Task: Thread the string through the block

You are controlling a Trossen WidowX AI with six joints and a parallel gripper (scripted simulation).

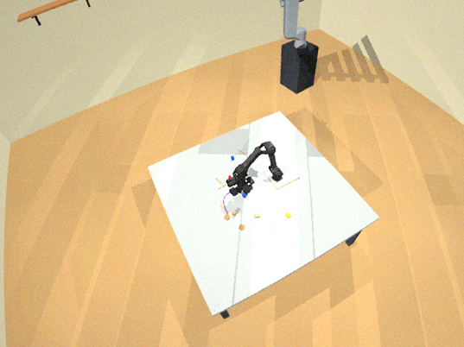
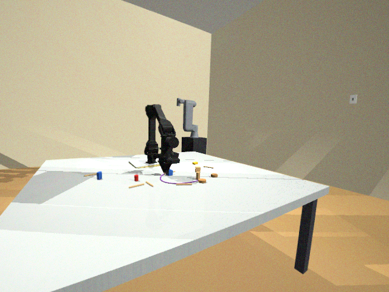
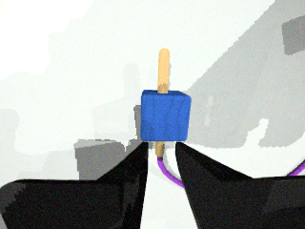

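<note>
Right now the thin wooden stick is 10 mm to the left of my gripper tip. From my gripper tip the other things lie so: blue block (30 mm to the left); then round wooden button (200 mm ahead, 90 mm to the left, 10 mm below); then red cylinder (10 mm behind, 170 mm to the right).
</note>
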